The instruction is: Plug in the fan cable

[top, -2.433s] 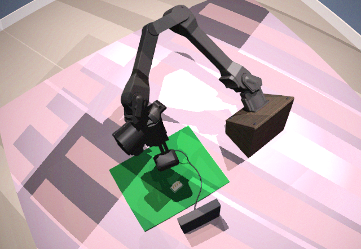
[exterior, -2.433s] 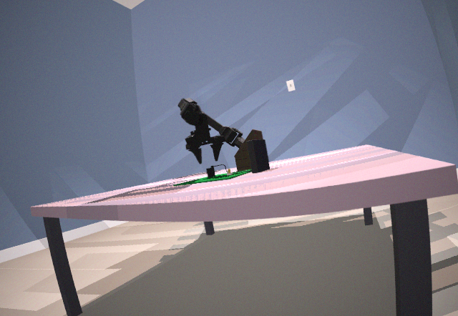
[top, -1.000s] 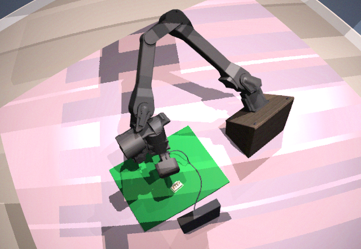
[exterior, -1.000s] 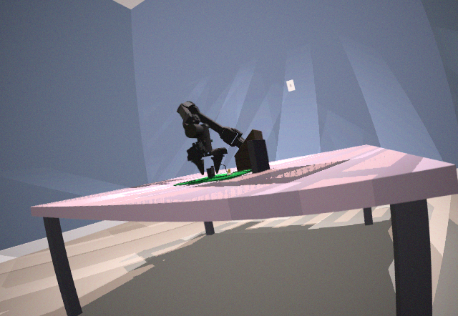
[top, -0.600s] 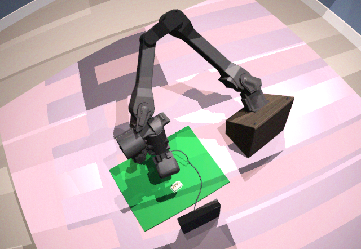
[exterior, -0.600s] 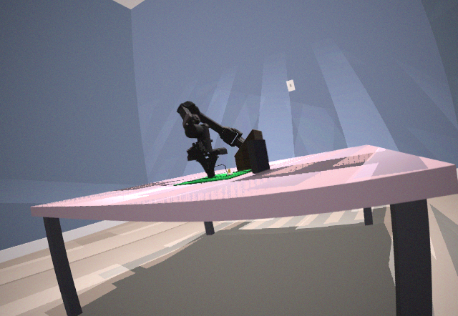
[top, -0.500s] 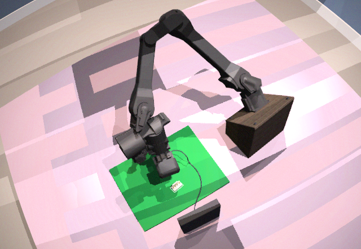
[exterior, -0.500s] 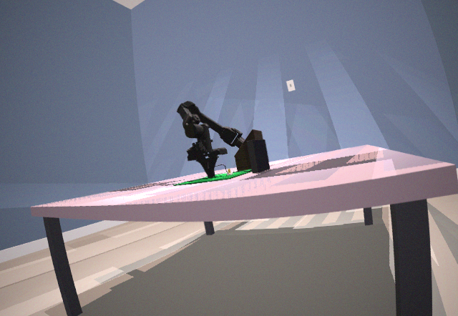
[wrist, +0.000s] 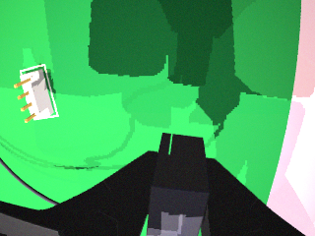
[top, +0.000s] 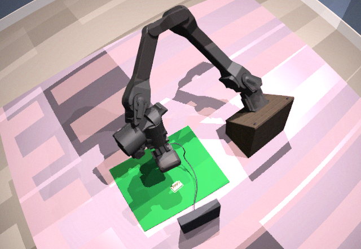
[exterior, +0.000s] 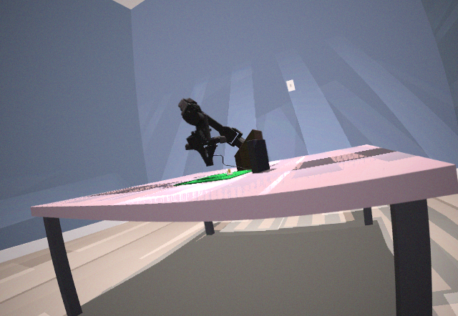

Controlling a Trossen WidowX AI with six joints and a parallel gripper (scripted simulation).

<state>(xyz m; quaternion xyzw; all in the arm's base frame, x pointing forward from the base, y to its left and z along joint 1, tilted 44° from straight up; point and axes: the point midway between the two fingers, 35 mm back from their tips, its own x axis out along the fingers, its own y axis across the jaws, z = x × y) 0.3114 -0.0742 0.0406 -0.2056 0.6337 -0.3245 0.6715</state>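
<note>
My gripper tip is now 20 mm short of the white-framed four-pin header, 100 mm to the right of it and 60 mm above it. The rest, counted from my gripper tip: dark plug 10 mm behind, 10 mm above; black fan 30 mm ahead, 220 mm to the left, 10 mm below; green board 20 mm ahead, 50 mm to the left, 80 mm below.
</note>
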